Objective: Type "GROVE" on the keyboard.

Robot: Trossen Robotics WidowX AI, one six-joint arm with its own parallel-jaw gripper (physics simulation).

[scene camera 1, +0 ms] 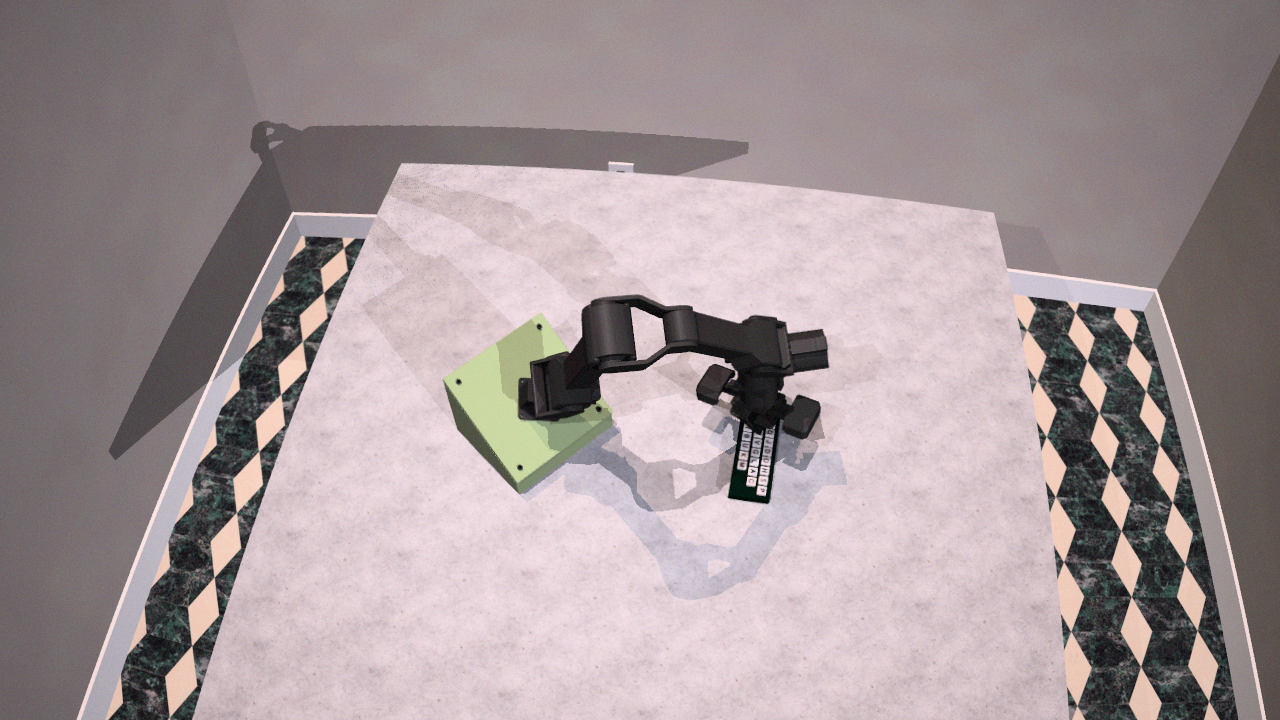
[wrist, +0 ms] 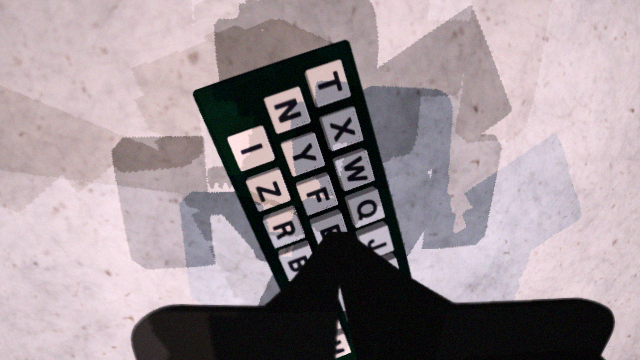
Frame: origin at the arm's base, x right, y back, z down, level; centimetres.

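Seen in the pictures: gripper, fingertip midpoint: (scene camera 1: 759,432) (wrist: 336,241); arm's base at its link origin: (scene camera 1: 538,399).
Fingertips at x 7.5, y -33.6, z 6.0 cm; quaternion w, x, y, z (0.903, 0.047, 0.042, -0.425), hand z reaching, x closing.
Offsets run from my fingertips to a thing's top centre. Level surfaces: height alone.
The dark green keyboard @[dx +1.9, dy +0.8, dz +0.6 cm] (scene camera 1: 750,495) (wrist: 220,112) lies flat on the table with three rows of white letter keys. In the wrist view the R key @[dx -1.7, dy +1.4, dz +0.6 cm] (wrist: 284,229) shows in the row at the left. The E key @[dx -0.2, dy +0.0, dz +0.6 cm] (wrist: 327,227) is in the middle row, partly covered by the fingertips. My gripper (scene camera 1: 760,428) (wrist: 336,241) is shut and empty, pointing down at the keyboard. Its tips overlap the lower part of the E key in the wrist view; whether they touch it cannot be told. The G, O and V keys are hidden behind the fingers in the wrist view.
The arm's base stands on a light green block (scene camera 1: 487,380) left of the keyboard. The F key @[dx -1.9, dy -0.6, dz +0.6 cm] (wrist: 317,194) and J key @[dx +1.7, dy -1.2, dz +0.6 cm] (wrist: 376,244) are near the fingertips. The pale table @[dz +2.1 cm] (scene camera 1: 626,626) carries arm shadows. A wall (scene camera 1: 626,71) rises behind its far edge.
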